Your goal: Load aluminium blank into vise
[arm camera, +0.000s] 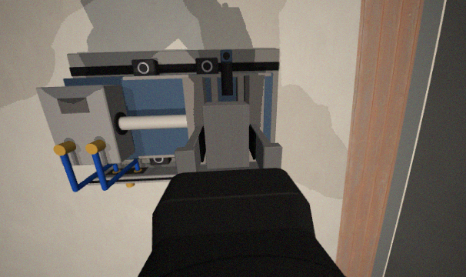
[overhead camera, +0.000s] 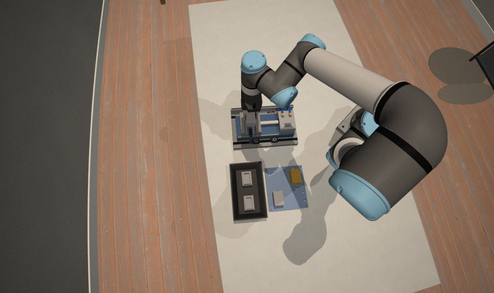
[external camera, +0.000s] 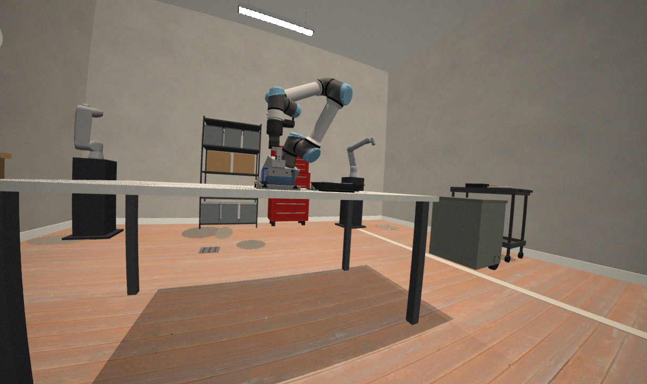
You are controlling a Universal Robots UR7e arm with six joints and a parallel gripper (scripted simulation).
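My hand is 3 cm short of the fixed jaw and 7 cm above it. Also, from my hand: black work stop rod: 1 cm ahead, 5 cm to the left, 6 cm below; brass blank: 13 cm behind, 28 cm to the left, 12 cm below; moving jaw: 3 cm behind, 1 cm to the left, 7 cm below.
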